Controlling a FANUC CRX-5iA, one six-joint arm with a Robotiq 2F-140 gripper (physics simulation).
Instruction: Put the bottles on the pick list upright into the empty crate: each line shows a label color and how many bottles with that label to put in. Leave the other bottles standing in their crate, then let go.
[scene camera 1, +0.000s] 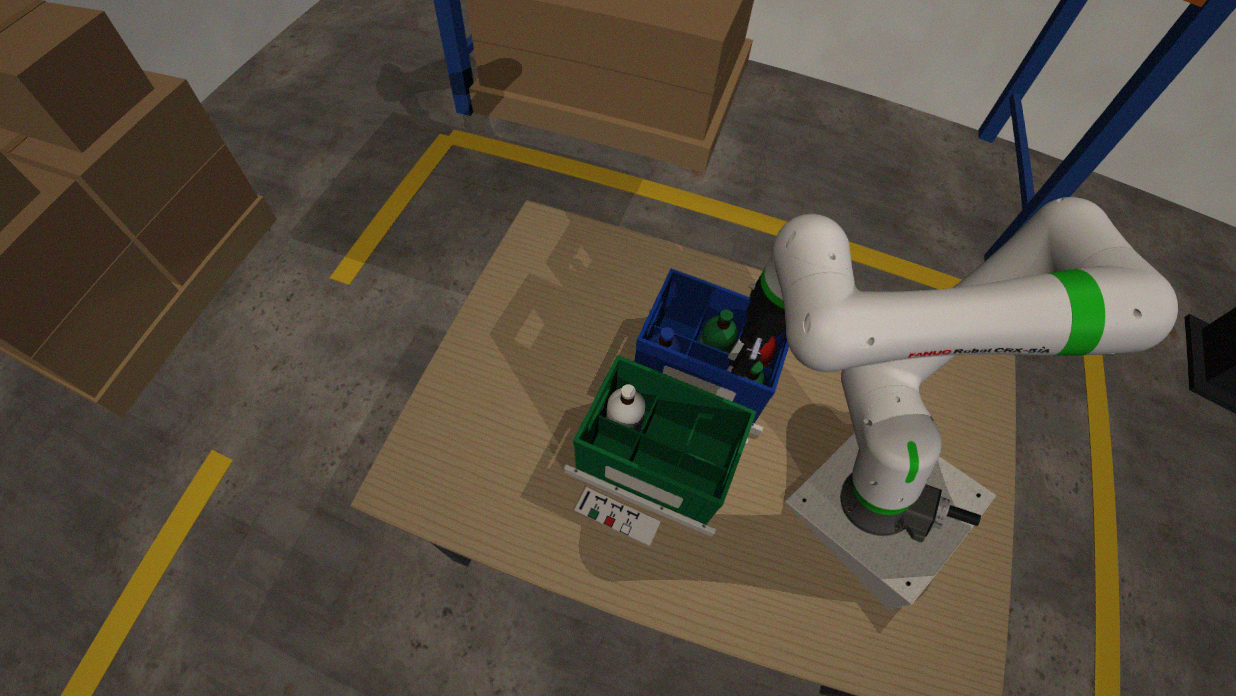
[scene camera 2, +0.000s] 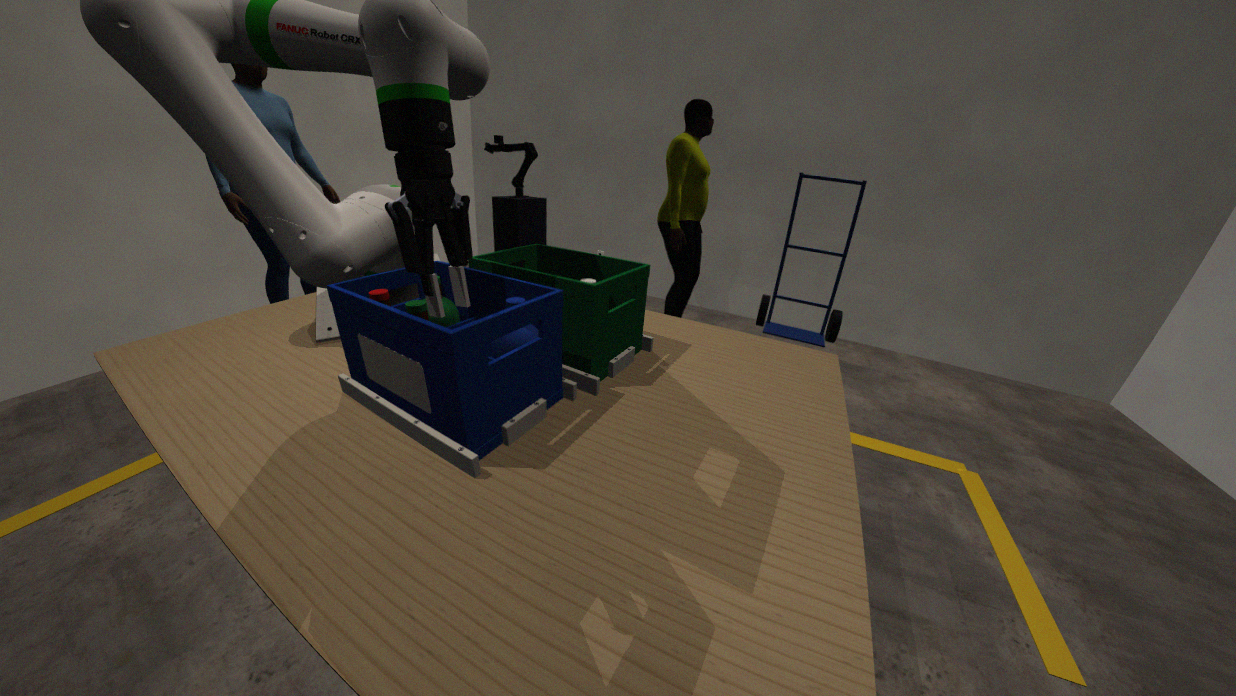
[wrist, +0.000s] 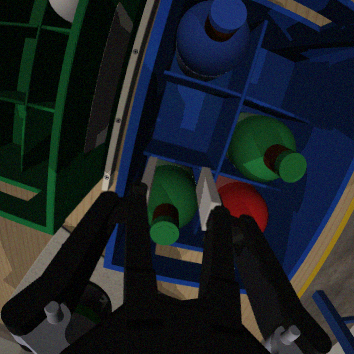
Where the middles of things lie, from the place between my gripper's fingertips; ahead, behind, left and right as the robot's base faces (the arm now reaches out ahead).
Labels:
I see the red bottle (wrist: 239, 197) 90 mm to the right of my hand, 30 mm below it and 30 mm behind it. The rest, counted from my hand: white bottle (scene camera 1: 626, 405) (160 mm to the left, 150 mm ahead, 30 mm below); pick list (scene camera 1: 592, 504) (340 mm to the left, 110 mm below, 70 mm ahead); blue bottle (scene camera 2: 515, 339) (140 mm ahead, 30 mm below, 10 mm to the left).

